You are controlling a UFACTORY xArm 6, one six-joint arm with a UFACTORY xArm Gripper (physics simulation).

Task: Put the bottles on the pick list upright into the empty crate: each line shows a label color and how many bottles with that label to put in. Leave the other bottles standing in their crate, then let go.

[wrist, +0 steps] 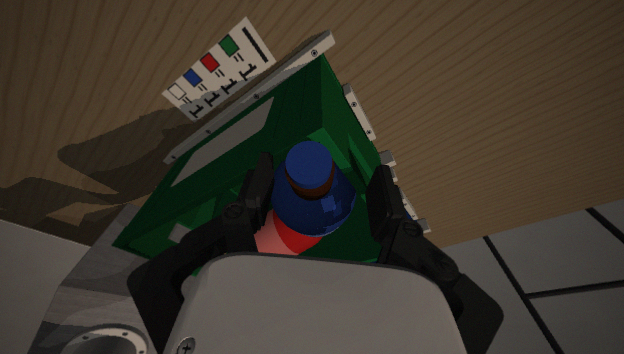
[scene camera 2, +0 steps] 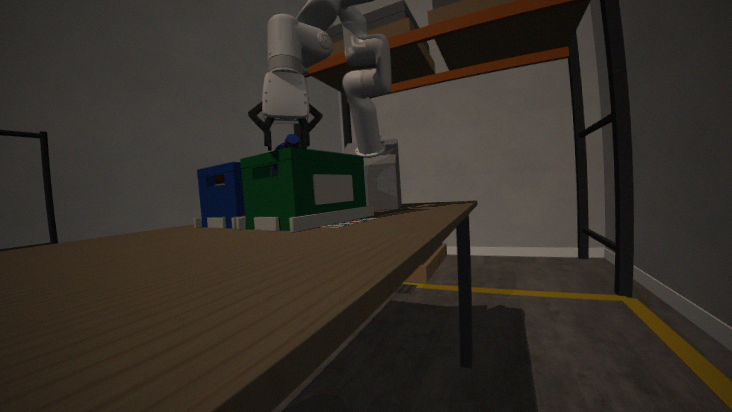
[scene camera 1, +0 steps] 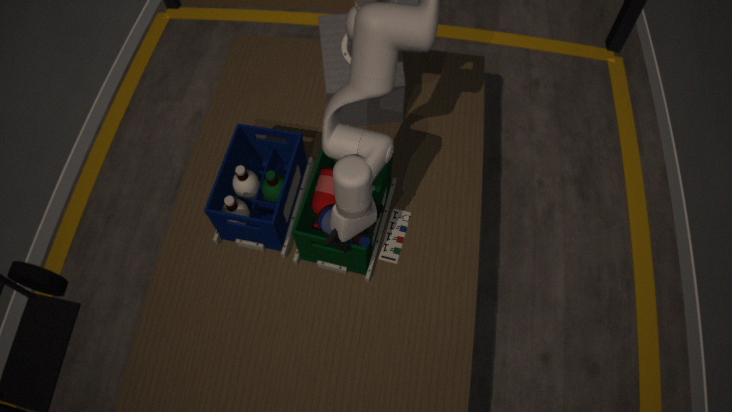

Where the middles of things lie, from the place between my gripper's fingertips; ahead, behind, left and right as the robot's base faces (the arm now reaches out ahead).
Labels:
My hand is 40 mm past the blue bottle (wrist: pixel 311 195), 40 mm to the left of it and 30 mm above it. Round my hand: red bottle (scene camera 1: pixel 324 194) 130 mm behind, 100 mm to the right, 50 mm below; then pick list (scene camera 1: pixel 392 244) 100 mm behind, 90 mm to the left, 170 mm below.

